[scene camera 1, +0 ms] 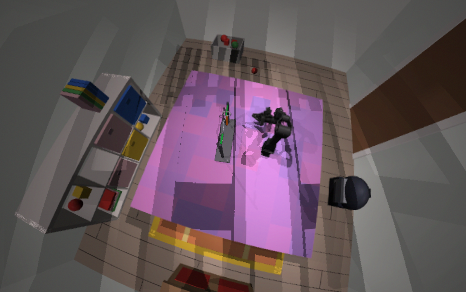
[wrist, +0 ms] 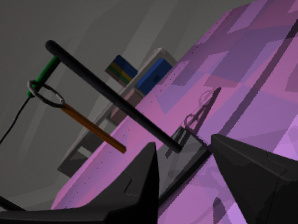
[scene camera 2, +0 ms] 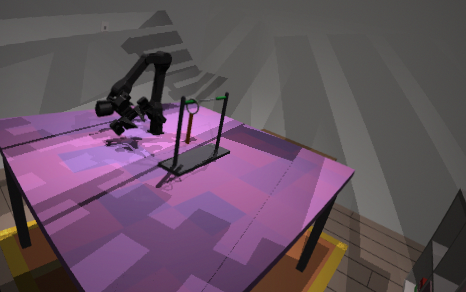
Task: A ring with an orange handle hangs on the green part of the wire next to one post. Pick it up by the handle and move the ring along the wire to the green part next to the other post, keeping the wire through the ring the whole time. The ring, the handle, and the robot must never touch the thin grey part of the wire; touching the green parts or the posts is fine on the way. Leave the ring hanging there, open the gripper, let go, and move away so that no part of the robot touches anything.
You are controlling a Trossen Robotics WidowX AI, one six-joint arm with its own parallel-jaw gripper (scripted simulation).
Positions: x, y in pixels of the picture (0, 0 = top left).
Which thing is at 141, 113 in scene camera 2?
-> My gripper.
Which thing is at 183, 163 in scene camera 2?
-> A wire stand.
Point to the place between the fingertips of my gripper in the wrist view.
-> At 183, 145
